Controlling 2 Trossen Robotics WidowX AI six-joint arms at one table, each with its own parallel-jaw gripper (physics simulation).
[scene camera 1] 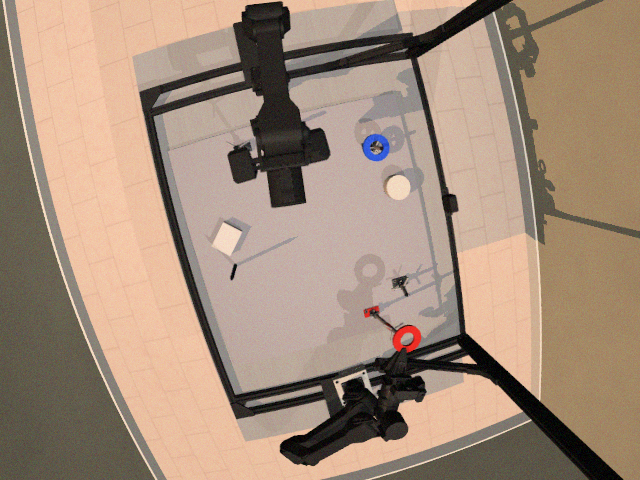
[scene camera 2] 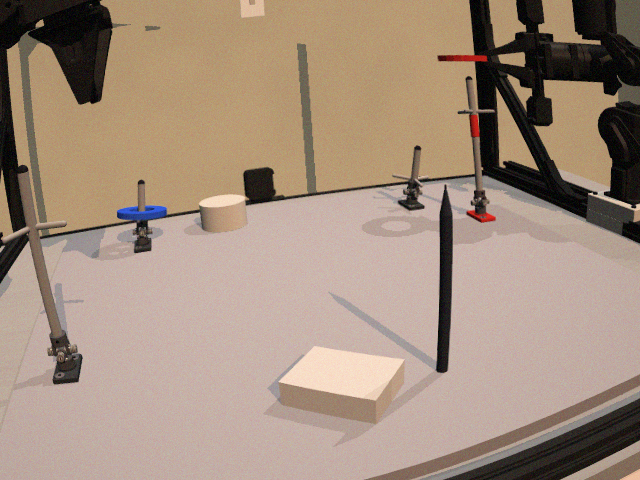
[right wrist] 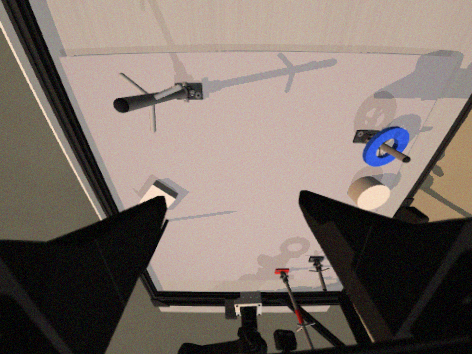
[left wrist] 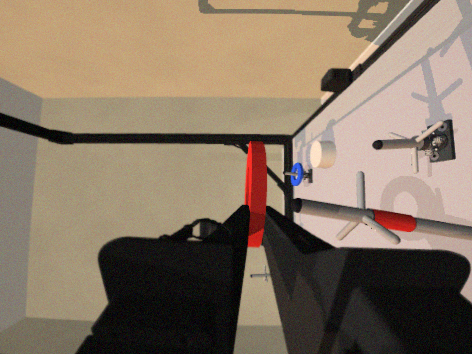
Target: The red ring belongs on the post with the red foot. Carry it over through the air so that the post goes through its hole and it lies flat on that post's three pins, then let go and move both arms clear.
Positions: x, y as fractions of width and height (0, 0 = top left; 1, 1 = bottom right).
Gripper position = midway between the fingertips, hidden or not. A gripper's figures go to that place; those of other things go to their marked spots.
Scene:
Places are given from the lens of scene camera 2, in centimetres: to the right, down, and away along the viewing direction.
my left gripper (scene camera 2: 0.75, 0.12): 22, -25, 73
my right gripper (scene camera 2: 0.14, 0.21): -20, -12, 45
pale block (scene camera 2: 0.56, 0.81): 2, 10, 38

